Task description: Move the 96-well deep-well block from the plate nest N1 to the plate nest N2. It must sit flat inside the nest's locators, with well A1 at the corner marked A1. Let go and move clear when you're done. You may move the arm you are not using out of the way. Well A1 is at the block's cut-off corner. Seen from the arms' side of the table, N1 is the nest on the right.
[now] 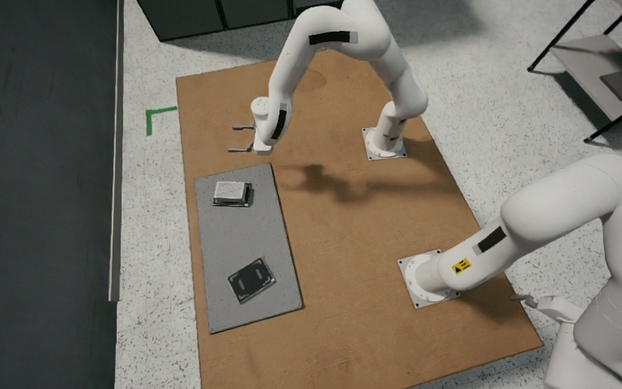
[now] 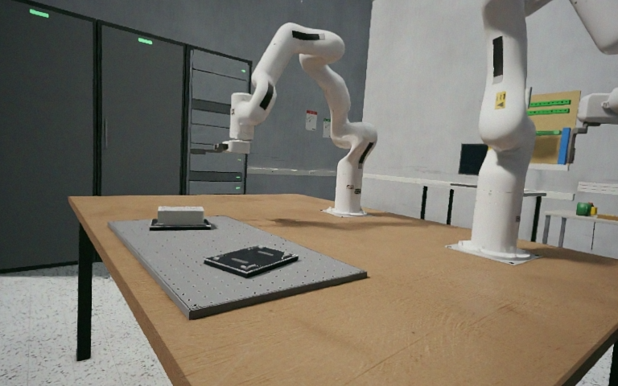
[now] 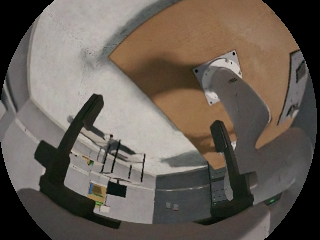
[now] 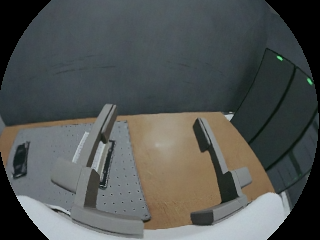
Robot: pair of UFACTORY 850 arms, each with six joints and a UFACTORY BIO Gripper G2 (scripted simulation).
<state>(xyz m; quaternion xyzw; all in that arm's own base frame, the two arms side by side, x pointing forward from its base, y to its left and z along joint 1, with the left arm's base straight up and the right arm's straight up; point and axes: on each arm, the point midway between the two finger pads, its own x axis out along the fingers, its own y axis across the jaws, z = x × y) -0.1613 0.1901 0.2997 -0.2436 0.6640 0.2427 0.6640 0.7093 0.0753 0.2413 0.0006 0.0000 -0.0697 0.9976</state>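
Observation:
The white deep-well block lies 20 cm below my right hand, 15 cm to the left of it and 8 cm ahead of it. Also, from my right hand: grey perforated board: 39 cm to the left, 23 cm below, 5 cm ahead.

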